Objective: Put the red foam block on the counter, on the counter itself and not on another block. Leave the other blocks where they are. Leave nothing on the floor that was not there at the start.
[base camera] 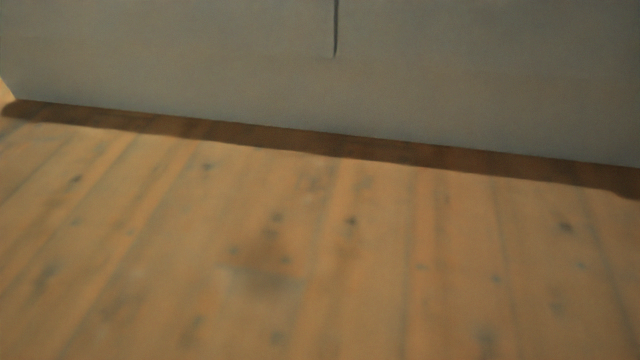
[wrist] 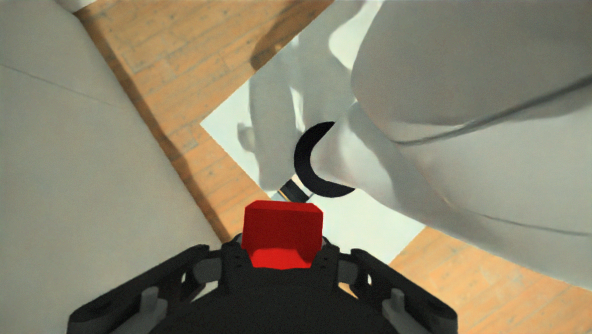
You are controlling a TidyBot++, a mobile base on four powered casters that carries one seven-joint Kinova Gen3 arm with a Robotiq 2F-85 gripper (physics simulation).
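Frame: origin at the arm's base, x ahead, y left, z up, level; centimetres.
Seen in the pictures: gripper, between the fingertips: (wrist: 281,239); arm's base, origin of its link: (wrist: 331,159).
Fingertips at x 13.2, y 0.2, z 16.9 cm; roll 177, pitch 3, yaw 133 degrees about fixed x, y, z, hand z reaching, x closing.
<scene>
Offsets run from my fingertips to a thing's middle. "*": to the spot under its first point. Level surfaces: height alone.
The red foam block @(dx +0.6, dy +0.6, dz +1.6 cm) (wrist: 283,232) is held between the fingers in the wrist view, at the lower middle. My gripper (wrist: 281,239) is shut on it, with a black finger on each side. The lower part of the block is hidden by the gripper body. The block and the gripper do not show in the base camera view. A counter top and the other blocks cannot be made out in either view.
A grey cabinet-like front @(* dx +43.2, dy +17.4, dz -46.9 cm) (base camera: 200,65) with a dark vertical seam stands across the base camera view, above the wooden floor @(dz -56.6 cm) (base camera: 375,275). In the wrist view, a pale upright surface (wrist: 90,175) is at left; the white base top (wrist: 370,225) and grey arm (wrist: 475,65) are at right.
</scene>
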